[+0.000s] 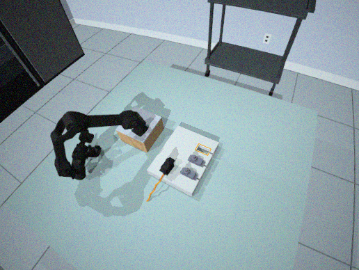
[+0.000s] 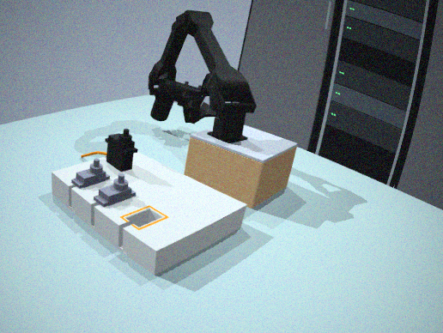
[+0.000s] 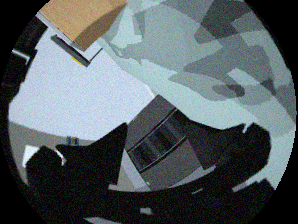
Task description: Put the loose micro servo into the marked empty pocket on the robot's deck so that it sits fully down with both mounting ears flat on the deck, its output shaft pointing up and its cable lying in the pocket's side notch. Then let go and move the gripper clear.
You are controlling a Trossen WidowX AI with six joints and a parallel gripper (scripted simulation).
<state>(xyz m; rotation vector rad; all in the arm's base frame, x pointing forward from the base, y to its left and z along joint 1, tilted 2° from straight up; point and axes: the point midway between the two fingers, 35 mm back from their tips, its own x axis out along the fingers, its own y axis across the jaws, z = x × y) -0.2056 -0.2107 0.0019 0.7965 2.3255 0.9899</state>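
Now: the white deck 44 cm ahead of my gripper tip, 21 cm to the left of it and 8 cm below it.
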